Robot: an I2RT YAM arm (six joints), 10 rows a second.
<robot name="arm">
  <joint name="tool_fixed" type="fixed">
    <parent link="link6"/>
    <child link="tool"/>
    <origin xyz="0 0 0" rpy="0 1.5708 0"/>
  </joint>
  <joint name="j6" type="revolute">
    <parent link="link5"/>
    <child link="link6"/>
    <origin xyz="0.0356 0 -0.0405" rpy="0 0 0"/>
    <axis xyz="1 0 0"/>
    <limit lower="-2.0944" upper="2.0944"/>
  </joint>
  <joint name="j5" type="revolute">
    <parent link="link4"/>
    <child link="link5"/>
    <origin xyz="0.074 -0.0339 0.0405" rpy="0 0 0"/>
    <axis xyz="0 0 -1"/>
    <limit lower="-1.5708" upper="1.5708"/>
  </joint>
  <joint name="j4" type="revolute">
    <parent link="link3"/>
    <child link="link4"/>
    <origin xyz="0.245 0.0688 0.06" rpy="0 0 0"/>
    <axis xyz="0 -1 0"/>
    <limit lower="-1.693" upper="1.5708"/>
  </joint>
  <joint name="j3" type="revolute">
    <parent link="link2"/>
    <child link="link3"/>
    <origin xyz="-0.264 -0.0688 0" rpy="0 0 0"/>
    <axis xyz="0 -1 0"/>
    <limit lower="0" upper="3.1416"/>
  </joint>
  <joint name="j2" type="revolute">
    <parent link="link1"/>
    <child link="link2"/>
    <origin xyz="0.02 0.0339 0.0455" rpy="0 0 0"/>
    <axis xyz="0 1 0"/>
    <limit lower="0" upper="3.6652"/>
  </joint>
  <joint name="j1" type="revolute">
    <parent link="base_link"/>
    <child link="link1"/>
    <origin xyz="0 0 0.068" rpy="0 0 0"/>
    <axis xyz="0 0 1"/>
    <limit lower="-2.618" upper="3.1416"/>
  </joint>
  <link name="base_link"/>
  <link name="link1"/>
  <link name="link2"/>
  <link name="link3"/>
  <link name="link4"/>
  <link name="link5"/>
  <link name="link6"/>
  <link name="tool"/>
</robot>
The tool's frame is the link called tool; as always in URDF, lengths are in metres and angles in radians.
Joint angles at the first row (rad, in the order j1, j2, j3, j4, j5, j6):
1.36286, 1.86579, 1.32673, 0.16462, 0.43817, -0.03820
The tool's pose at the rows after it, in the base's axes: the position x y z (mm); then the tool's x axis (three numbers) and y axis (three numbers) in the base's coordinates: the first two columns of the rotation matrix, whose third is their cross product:
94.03 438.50 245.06 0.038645 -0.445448 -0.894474 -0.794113 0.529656 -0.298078
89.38 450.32 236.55 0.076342 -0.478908 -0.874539 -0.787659 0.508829 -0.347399
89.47 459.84 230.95 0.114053 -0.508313 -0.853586 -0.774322 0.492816 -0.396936
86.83 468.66 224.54 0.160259 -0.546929 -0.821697 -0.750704 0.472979 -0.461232
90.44 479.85 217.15 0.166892 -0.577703 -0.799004 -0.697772 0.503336 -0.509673
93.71 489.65 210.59 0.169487 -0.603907 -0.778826 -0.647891 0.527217 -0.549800
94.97 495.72 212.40 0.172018 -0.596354 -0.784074 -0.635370 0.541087 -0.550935
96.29 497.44 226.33 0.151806 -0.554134 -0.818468 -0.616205 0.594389 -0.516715
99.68 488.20 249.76 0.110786 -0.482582 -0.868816 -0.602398 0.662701 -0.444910
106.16 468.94 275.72 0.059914 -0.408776 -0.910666 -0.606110 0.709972 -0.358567
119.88 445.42 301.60 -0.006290 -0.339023 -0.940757 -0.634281 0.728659 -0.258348
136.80 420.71 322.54 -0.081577 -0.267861 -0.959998 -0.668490 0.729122 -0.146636
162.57 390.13 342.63 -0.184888 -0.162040 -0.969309 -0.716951 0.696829 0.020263
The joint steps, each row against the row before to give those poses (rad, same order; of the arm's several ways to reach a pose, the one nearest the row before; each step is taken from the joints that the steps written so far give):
0.03423, 0.05410, 0.04415, -0.00344, 0.05413, -0.09273
0.01588, 0.05004, 0.03864, 0.00024, 0.02132, -0.04293
0.00420, 0.04181, 0.03798, 0.00064, 0.01811, -0.04899
0.01046, 0.03989, 0.03383, 0.00054, 0.03371, -0.06124
0.00050, 0.05733, 0.05548, 0.00000, 0.07577, -0.02968
0.00001, 0.05144, 0.05153, 0.00085, 0.06651, -0.02655
0.00000, 0.02158, 0.03512, 0.00436, 0.01424, -0.00643
-0.00064, -0.00760, 0.02884, 0.00377, 0.02809, 0.02786
-0.00845, -0.05587, -0.01017, -0.00212, 0.01812, 0.06237
-0.02027, -0.09136, -0.04120, -0.02814, -0.01596, 0.07891
-0.04234, -0.09726, -0.03179, -0.06690, -0.07221, 0.09266
-0.05623, -0.08822, -0.03035, -0.05981, -0.10481, 0.09330
-0.09219, -0.09151, -0.03795, -0.03342, -0.18489, 0.11671

